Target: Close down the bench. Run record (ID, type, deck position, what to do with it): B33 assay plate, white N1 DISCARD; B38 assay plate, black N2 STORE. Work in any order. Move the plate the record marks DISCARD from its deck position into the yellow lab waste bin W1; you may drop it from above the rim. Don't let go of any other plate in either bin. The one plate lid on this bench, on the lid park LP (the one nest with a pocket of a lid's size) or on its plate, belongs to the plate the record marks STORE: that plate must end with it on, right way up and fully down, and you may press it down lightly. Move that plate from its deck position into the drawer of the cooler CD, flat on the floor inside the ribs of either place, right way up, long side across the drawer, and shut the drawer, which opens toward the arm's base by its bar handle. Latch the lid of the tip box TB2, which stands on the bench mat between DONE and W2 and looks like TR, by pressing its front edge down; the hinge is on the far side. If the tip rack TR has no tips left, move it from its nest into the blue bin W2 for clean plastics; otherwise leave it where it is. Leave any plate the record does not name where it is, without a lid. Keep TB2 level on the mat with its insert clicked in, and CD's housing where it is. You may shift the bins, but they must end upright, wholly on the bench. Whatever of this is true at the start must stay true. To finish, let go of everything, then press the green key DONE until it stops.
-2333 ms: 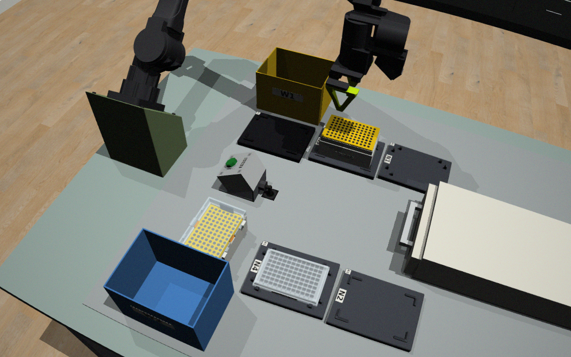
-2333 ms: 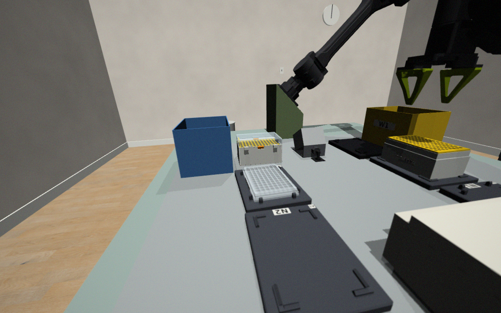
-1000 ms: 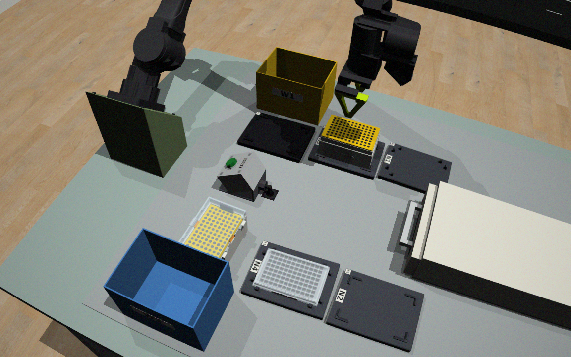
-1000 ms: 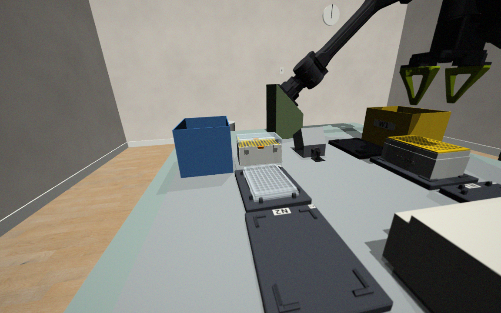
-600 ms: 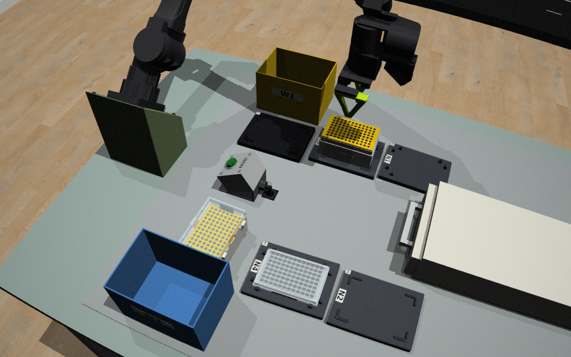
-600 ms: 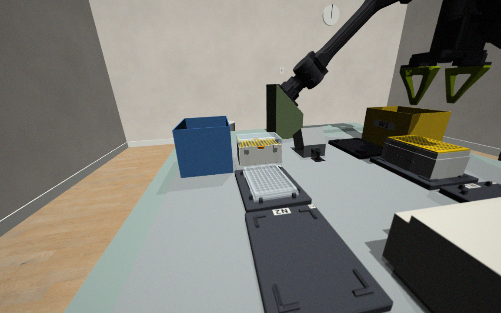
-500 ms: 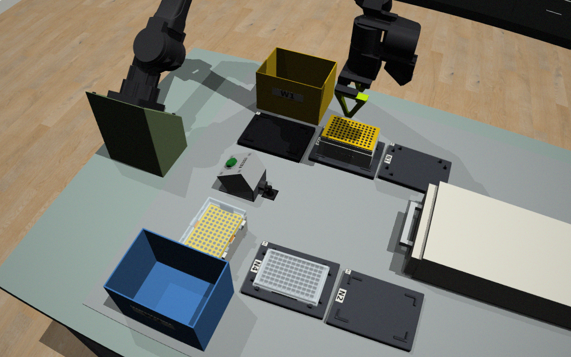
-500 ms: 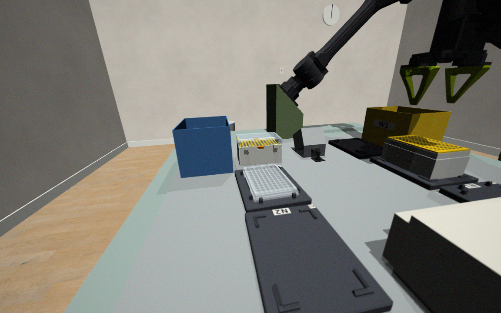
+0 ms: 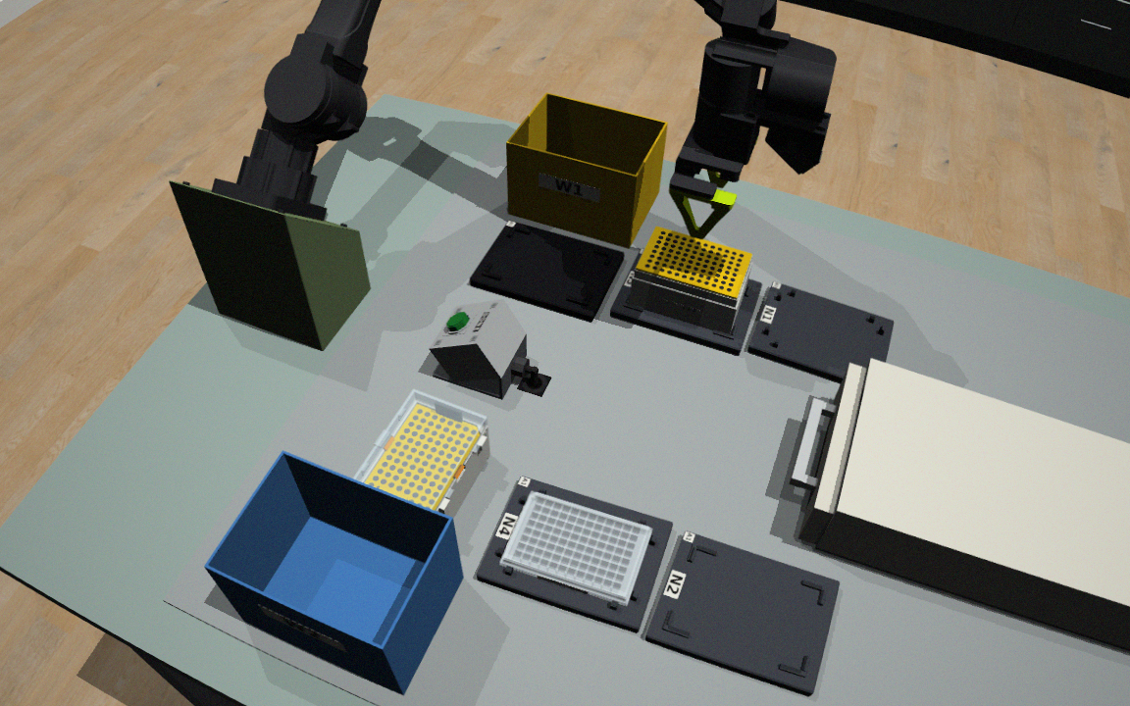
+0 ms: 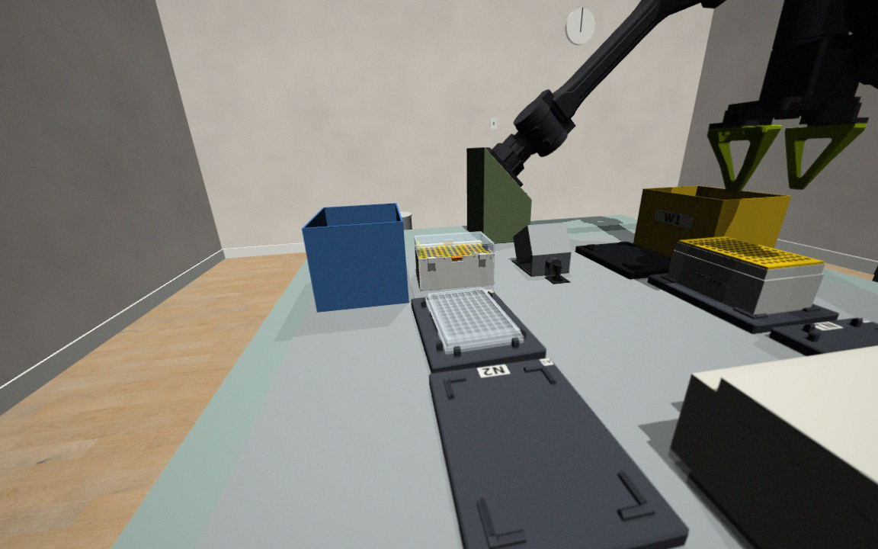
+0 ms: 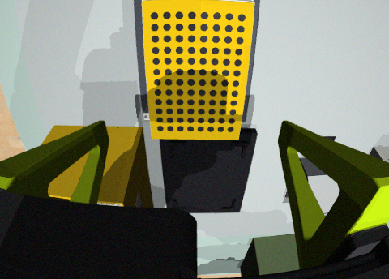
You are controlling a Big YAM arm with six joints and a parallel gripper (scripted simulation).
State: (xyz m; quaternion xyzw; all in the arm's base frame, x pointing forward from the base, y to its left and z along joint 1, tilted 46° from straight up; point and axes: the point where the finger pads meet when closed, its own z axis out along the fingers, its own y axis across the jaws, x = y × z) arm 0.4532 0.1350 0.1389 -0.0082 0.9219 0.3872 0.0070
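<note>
Right now the tip rack TR is 10 cm below my hand, 1 cm to the right of it and 1 cm behind it. Also, from my hand: black lid park: 18 cm behind, 15 cm below, 2 cm to the right; nest N3: 15 cm below; nest N1: 17 cm ahead, 15 cm below, 1 cm to the left.
</note>
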